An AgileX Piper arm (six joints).
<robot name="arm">
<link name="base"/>
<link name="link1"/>
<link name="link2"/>
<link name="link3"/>
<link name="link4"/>
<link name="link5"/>
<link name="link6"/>
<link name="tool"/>
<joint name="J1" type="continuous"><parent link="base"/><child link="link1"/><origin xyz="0 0 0.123" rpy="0 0 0"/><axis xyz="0 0 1"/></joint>
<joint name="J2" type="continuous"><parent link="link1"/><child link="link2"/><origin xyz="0 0 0" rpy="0 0 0"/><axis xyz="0 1 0"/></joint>
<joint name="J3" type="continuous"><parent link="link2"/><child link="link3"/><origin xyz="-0.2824 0 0.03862" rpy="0 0 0"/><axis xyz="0 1 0"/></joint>
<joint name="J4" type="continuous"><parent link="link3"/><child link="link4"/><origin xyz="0.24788 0 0.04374" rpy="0 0 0"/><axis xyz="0.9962 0 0.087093"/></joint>
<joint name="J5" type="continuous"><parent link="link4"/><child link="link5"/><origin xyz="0 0 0" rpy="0 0 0"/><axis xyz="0 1 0"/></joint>
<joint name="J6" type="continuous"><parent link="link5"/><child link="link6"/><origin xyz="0.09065 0 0.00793" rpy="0 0 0"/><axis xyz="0.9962 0 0.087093"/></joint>
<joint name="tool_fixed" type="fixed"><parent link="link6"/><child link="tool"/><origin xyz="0 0 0" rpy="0 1.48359 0"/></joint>
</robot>
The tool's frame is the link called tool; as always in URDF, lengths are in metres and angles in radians. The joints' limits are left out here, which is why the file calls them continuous.
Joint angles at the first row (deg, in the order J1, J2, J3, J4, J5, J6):
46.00, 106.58, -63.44, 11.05, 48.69, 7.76
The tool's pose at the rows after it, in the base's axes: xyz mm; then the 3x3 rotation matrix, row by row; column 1 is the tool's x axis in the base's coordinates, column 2 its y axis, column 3 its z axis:
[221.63 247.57 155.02], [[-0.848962 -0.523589 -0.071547], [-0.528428 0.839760 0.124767], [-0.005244 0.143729 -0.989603]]
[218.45 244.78 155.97], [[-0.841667 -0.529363 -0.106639], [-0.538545 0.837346 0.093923], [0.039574 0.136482 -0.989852]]
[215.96 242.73 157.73], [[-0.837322 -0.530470 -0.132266], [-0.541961 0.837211 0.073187], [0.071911 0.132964 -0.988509]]
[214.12 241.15 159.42], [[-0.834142 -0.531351 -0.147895], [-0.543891 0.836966 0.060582], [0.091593 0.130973 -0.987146]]
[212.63 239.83 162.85], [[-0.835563 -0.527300 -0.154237], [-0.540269 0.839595 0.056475], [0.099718 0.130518 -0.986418]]
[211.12 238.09 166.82], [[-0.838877 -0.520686 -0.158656], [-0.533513 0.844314 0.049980], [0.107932 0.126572 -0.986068]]
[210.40 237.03 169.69], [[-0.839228 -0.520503 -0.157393], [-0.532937 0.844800 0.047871], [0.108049 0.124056 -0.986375]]
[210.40 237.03 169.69], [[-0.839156 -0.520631 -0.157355], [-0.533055 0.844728 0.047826], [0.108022 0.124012 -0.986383]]
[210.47 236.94 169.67], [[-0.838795 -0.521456 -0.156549], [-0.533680 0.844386 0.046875], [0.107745 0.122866 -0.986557]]
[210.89 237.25 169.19], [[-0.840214 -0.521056 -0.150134], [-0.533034 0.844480 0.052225], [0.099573 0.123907 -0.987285]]
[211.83 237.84 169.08], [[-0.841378 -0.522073 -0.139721], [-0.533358 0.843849 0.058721], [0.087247 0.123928 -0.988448]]
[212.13 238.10 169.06], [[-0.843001 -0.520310 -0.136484], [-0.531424 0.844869 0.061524], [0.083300 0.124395 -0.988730]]
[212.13 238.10 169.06], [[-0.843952 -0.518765 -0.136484], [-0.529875 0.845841 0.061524], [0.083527 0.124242 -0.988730]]
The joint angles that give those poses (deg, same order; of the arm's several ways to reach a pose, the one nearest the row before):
46.00, 106.58, -63.44, 10.39, 50.01, 7.52
46.00, 106.48, -63.55, 10.25, 52.89, 7.28
46.00, 106.26, -63.65, 10.25, 55.10, 7.28
46.00, 105.98, -63.65, 10.25, 56.52, 7.28
46.00, 105.39, -63.65, 10.25, 57.53, 7.65
46.00, 104.70, -63.65, 10.04, 58.65, 8.35
46.00, 104.19, -63.65, 9.82, 59.17, 8.58
46.00, 104.19, -63.65, 9.82, 59.17, 8.57
46.00, 104.19, -63.65, 9.73, 59.17, 8.57
46.00, 104.19, -63.54, 9.73, 58.59, 8.57
46.00, 104.19, -63.54, 9.60, 57.89, 8.57
46.00, 104.19, -63.54, 9.60, 57.64, 8.69
46.00, 104.19, -63.54, 9.60, 57.64, 8.79

